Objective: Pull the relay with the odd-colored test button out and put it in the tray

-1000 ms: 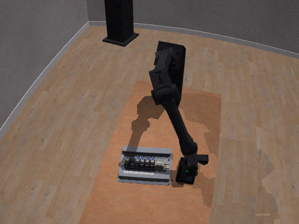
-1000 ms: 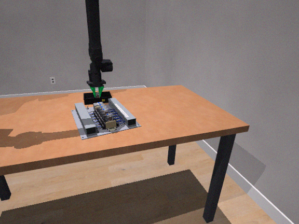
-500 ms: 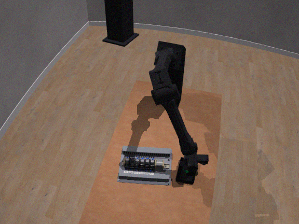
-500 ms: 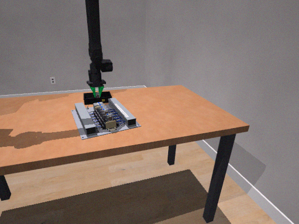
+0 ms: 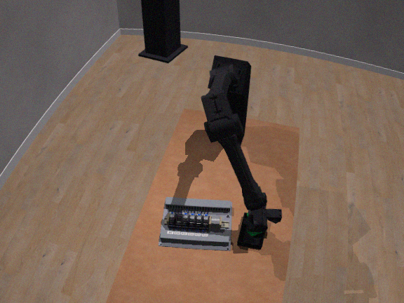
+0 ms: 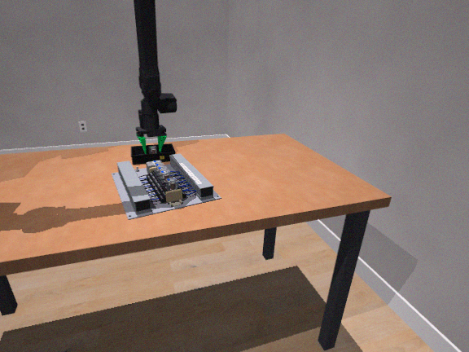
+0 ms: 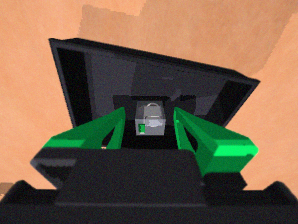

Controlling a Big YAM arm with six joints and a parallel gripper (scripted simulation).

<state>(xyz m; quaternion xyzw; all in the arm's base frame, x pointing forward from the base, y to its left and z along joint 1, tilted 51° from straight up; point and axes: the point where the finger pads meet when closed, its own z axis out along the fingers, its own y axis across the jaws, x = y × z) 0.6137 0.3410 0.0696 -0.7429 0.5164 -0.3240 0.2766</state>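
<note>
The grey relay lies right at my hand. Also, from my hand: black tray (10 mm below).
</note>
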